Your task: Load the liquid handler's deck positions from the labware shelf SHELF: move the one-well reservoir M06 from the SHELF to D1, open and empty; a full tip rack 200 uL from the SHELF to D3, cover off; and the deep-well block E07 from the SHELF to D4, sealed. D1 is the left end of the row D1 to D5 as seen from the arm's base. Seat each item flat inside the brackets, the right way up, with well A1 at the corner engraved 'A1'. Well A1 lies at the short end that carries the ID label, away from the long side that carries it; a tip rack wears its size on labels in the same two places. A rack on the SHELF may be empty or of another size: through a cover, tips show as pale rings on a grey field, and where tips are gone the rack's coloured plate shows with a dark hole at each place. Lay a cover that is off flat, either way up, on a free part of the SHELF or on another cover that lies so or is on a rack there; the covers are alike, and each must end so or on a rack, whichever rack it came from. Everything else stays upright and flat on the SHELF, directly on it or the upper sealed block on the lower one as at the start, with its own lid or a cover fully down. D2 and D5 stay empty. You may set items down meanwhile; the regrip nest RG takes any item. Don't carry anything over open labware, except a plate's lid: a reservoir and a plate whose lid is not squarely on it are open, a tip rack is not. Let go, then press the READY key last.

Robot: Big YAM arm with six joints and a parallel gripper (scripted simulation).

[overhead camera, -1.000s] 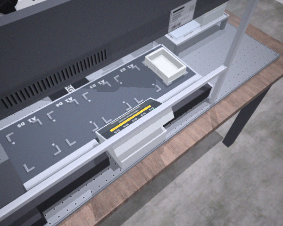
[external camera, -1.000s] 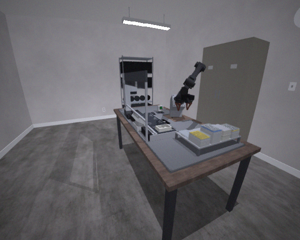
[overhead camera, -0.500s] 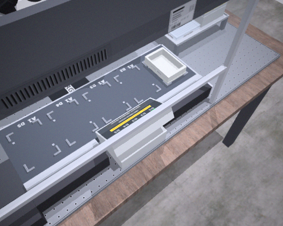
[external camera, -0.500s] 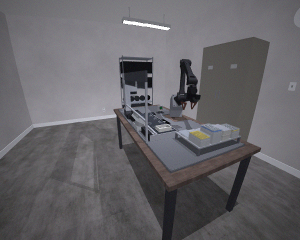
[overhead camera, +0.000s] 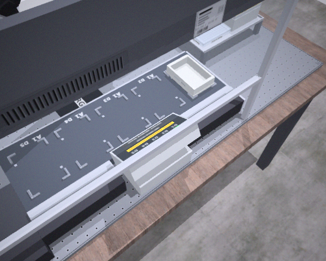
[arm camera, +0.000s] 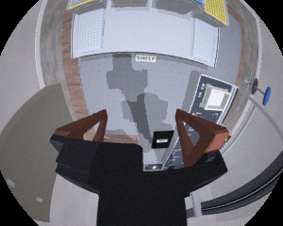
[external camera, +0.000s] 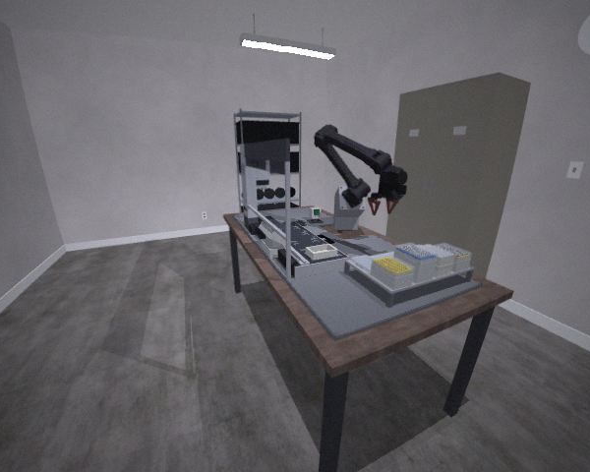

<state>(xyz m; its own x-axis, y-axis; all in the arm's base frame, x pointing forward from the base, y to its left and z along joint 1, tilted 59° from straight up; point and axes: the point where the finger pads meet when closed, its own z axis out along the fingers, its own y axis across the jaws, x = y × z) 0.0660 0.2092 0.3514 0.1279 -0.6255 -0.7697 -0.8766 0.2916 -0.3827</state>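
Now: the sealed deep-well block 60 mm behind my hand, 280 mm to the left of it and 110 mm below it. The rest, counted from my hand: clear flat plate 170 mm ahead, 160 mm to the left, 160 mm below; yellow tip rack 160 mm behind, 270 mm to the left, 130 mm below; shelf 220 mm to the left, 180 mm below.
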